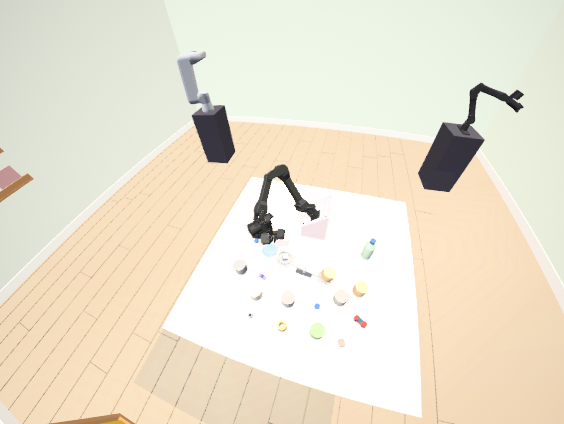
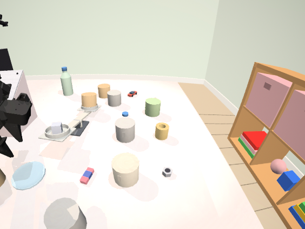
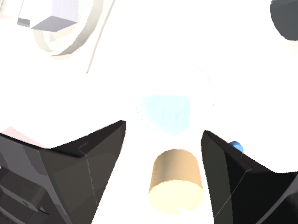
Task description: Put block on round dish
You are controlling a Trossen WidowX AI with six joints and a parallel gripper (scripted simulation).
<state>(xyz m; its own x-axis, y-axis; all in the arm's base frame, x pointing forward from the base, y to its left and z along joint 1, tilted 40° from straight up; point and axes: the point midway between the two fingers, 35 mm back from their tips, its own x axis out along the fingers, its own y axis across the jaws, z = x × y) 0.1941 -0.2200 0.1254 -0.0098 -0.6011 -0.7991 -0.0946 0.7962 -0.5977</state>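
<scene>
Now: gripper tip 11 cm to the right of the pale block, 8 cm short of it and 1 cm above it. Round my gripper tip: pale blue round dish: 9 cm below, 1 cm to the right; balance: 23 cm to the left, 10 cm ahead, 6 cm below; pink-blue eraser: 18 cm ahead, 9 cm below, 1 cm to the right.
</scene>
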